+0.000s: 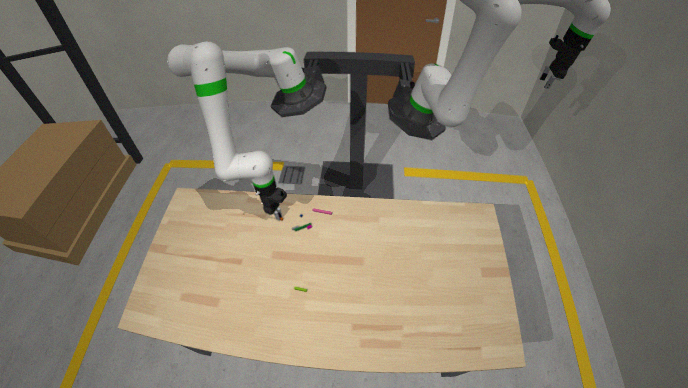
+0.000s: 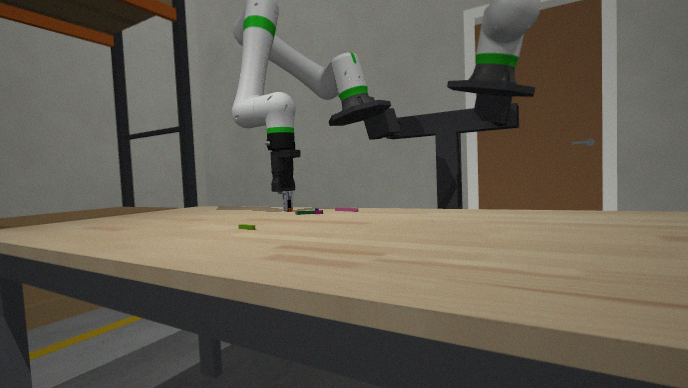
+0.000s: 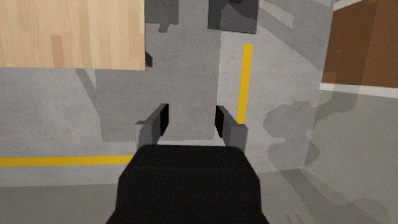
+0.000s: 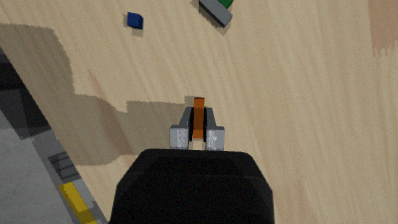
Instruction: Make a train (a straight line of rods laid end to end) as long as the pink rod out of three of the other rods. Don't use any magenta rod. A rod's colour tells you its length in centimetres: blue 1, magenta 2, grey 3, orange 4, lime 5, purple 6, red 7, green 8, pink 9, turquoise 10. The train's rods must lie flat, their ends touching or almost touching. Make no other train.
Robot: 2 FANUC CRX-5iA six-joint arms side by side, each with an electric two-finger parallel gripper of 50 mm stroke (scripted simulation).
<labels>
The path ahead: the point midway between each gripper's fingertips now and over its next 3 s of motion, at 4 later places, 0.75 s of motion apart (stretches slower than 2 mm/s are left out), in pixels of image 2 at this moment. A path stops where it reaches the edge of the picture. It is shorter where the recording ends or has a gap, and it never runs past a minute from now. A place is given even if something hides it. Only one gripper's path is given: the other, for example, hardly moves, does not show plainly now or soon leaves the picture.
My right gripper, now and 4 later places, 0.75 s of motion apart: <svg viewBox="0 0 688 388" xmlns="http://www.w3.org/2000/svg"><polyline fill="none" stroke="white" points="288,210 287,203 286,184 292,185 301,187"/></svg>
</labels>
